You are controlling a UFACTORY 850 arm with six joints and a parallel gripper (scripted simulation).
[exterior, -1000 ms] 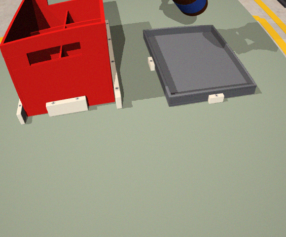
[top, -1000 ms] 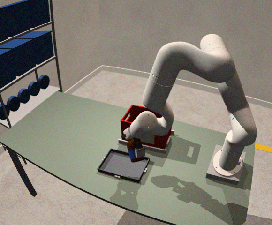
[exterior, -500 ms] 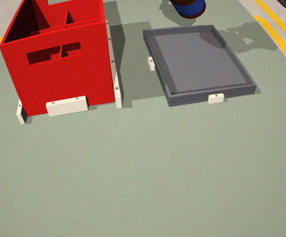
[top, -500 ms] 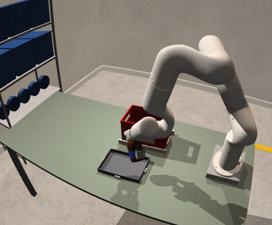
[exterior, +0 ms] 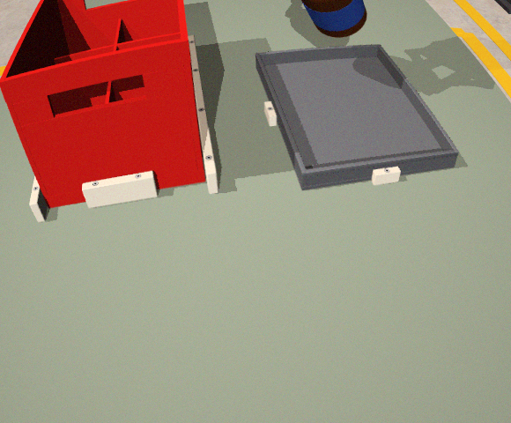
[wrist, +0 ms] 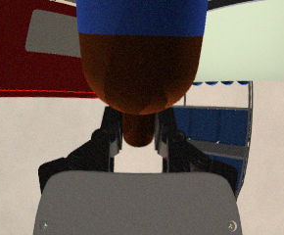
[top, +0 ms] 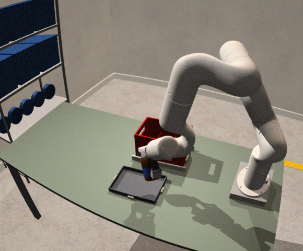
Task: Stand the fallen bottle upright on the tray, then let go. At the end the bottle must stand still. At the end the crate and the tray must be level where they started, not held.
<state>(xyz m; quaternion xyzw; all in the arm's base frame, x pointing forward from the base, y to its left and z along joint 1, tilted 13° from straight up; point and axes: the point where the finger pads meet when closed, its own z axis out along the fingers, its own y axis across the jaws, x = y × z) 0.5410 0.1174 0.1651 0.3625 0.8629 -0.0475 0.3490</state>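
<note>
Right now my hand is 2 cm past the bottle, 2 cm to the right of it and 5 cm above it. Round my hand: grey tray 3 cm ahead, 4 cm to the left, 20 cm below; then red crate 2 cm ahead, 24 cm to the right, 12 cm below.
</note>
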